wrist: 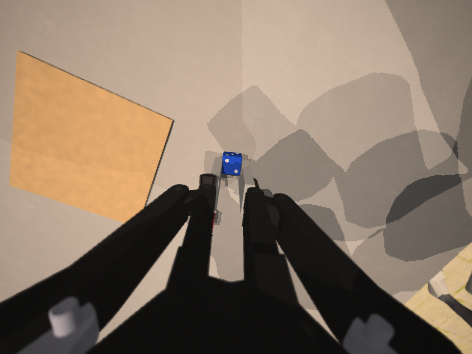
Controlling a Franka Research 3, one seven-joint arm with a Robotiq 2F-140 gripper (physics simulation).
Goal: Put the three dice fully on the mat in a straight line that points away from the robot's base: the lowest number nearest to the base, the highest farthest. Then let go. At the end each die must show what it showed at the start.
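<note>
A blue die (232, 164) is held between the fingertips near the middle of the wrist view. Its large face towards the camera shows two white pips, and a narrow face at its far edge shows small pips. My gripper (230, 170) is shut on the blue die. A thin sliver of a red die (214, 220) shows beside the left finger, which hides the rest of it, so its number cannot be read. The orange mat (90, 135) lies to the left, apart from the blue die, and no die shows on its visible part. The third die does not show.
The beige table top (310, 40) carries large overlapping shadows, mostly right of the gripper. A yellowish tiled floor (457, 280) shows past the table's edge at the lower right, with a grey and dark object (440, 285) there. The left finger linkage overlaps the mat's near right corner.
</note>
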